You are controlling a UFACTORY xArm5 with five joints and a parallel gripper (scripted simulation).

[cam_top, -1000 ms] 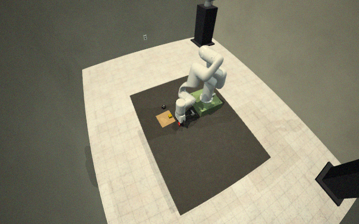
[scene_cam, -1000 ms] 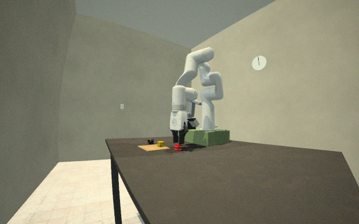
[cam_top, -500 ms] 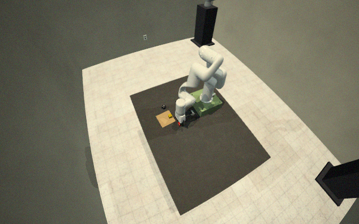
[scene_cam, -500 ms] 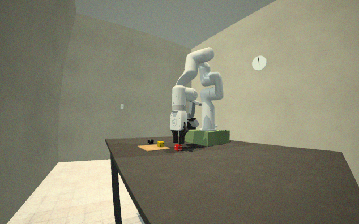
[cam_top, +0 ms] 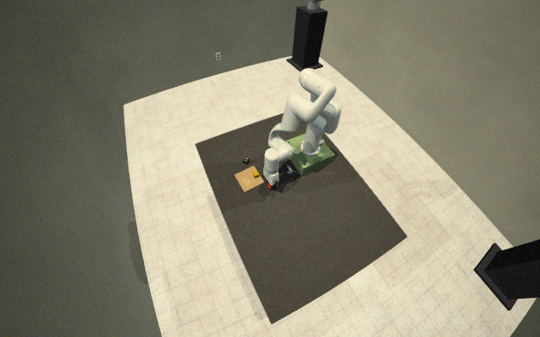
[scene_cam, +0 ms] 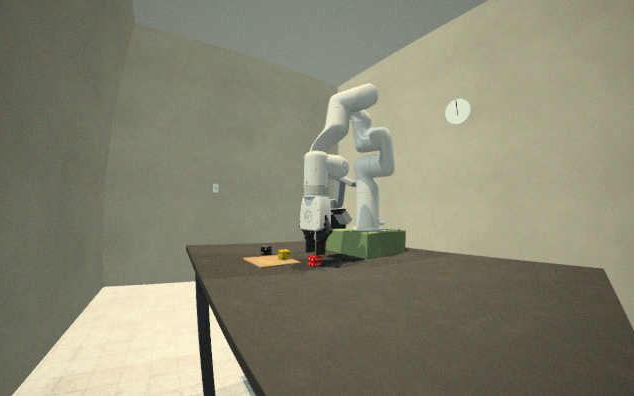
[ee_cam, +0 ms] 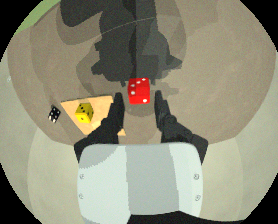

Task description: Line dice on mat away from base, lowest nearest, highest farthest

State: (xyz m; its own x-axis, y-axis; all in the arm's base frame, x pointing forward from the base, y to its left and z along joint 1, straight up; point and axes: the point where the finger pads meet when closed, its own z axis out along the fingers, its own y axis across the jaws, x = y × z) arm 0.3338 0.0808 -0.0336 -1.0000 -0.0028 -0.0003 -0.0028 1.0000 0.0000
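Now: hand 40 mm above the red die. Round my hand: black die (50 mm ahead, 240 mm to the right, 40 mm below); tan mat (90 mm ahead, 120 mm to the right, 50 mm below); yellow die (40 mm ahead, 120 mm to the right, 40 mm below).
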